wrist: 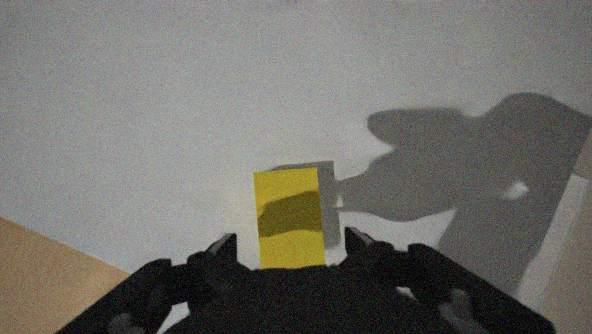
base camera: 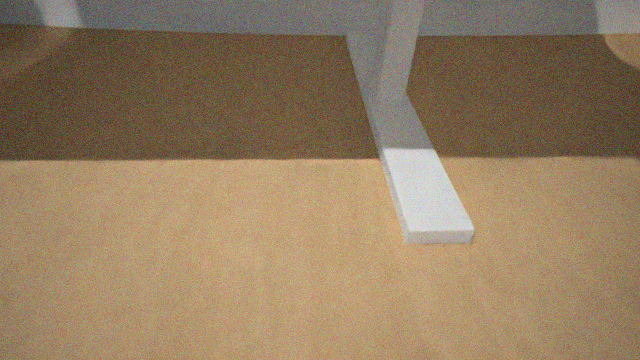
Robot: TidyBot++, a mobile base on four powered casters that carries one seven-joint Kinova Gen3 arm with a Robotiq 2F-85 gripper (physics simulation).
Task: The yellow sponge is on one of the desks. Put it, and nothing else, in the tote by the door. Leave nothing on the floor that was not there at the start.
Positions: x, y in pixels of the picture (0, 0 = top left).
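My gripper: in the wrist view (291, 242), out of frame in the base camera view. Yellow sponge: in the wrist view (289, 222), out of frame in the base camera view.
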